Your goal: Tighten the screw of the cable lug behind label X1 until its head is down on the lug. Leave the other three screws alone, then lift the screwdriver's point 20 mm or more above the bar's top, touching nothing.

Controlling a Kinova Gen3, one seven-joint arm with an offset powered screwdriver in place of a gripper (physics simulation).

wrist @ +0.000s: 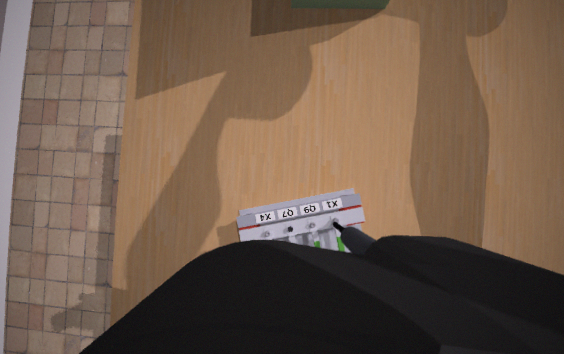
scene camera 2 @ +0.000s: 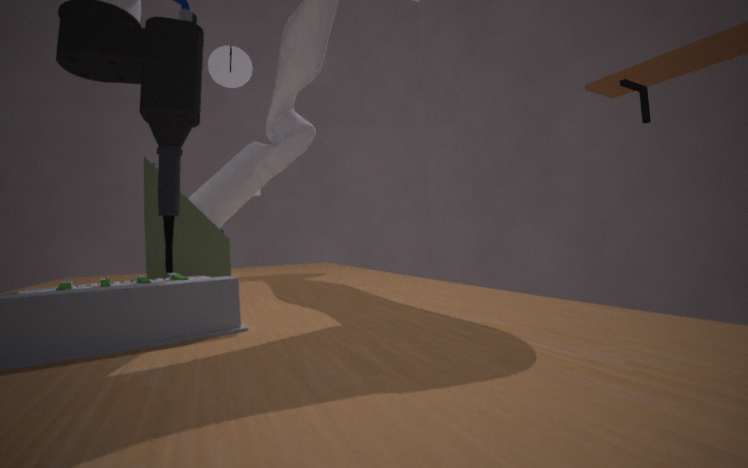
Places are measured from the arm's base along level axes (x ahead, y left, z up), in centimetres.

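Where they show: hand, tool point: (wrist: 334, 223) (scene camera 2: 169, 275); arm's base, link origin: (scene camera 2: 202, 215).
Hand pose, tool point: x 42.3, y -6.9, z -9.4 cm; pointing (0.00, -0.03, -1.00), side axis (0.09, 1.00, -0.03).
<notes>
Things, the pixels of their top centre, and the offset from my tool point. "spot": a spot on its surface instead. Level surfaces: height alone.
- Label X1, top centre: (wrist: 332, 204) dx -2.6, dy -0.1, dz -0.5 cm
- screwdriver, top centre: (wrist: 349, 236) (scene camera 2: 168, 214) dx +0.0, dy +0.1, dz +6.5 cm
- endmost green sleeve, surface spot: (scene camera 2: 178, 276) spot: dx +4.3, dy +0.8, dz +0.2 cm
- X4, top centre: (wrist: 267, 233) dx +1.0, dy -9.3, dz +0.2 cm
- Q7, top centre: (wrist: 290, 229) dx +0.5, dy -6.1, dz +0.2 cm
- Q9, top centre: (wrist: 313, 225) dx +0.0, dy -2.9, dz +0.2 cm
- wooden table, surface height: dz -4.8 cm
The grey bar (scene camera 2: 137, 314) (wrist: 353, 216) stands on the table, with labels X4, Q7, Q9 and X1 in a row. Label X1 (wrist: 332, 204) is at the right end in the wrist view. The screw behind X1 (wrist: 335, 220) is partly covered by the screwdriver. My screwdriver (scene camera 2: 169, 270) (wrist: 337, 225) is upright in the scene view, its point down at the lug by the endmost green sleeve (scene camera 2: 178, 276). Its exact seating and the head's height are too small to tell. The other screws, behind X4 (wrist: 266, 234), Q7 (wrist: 290, 229) and Q9 (wrist: 312, 225), stand apart from the point.
A green panel (scene camera 2: 201, 242) stands behind the bar; a green block (wrist: 340, 3) shows at the wrist view's top edge. The wooden table (scene camera 2: 468, 419) (wrist: 350, 125) ends at a tiled floor (wrist: 65, 175) on the left. A shelf (scene camera 2: 678, 60) hangs at upper right.
</notes>
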